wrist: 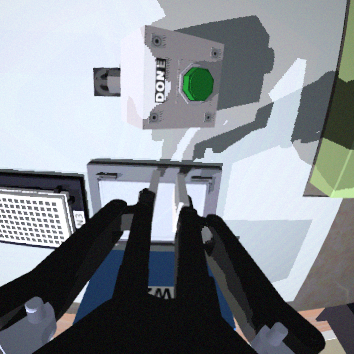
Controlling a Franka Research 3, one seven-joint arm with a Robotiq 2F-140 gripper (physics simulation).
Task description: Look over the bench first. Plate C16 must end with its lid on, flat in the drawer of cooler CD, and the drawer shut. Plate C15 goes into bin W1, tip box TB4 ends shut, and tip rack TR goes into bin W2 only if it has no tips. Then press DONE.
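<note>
My gripper (166, 183) is shut, with nothing showing between its fingers. It hangs over an empty grey nest frame (123, 169) and points toward the DONE box (165, 116) further back. The box carries a green button (198, 84) on its grey face plate. The fingertips are well short of the button. Blue bin W2 (162, 267) lies under my fingers at the near edge, mostly hidden by them. A white grid-topped rack (31, 214) sits in a black nest marked N3 at the left. I cannot tell whether it holds tips.
A light green housing (333, 168) stands along the right edge. A small dark socket (105, 81) sits on the bench left of the DONE box. The bench's brown front edge shows at the bottom.
</note>
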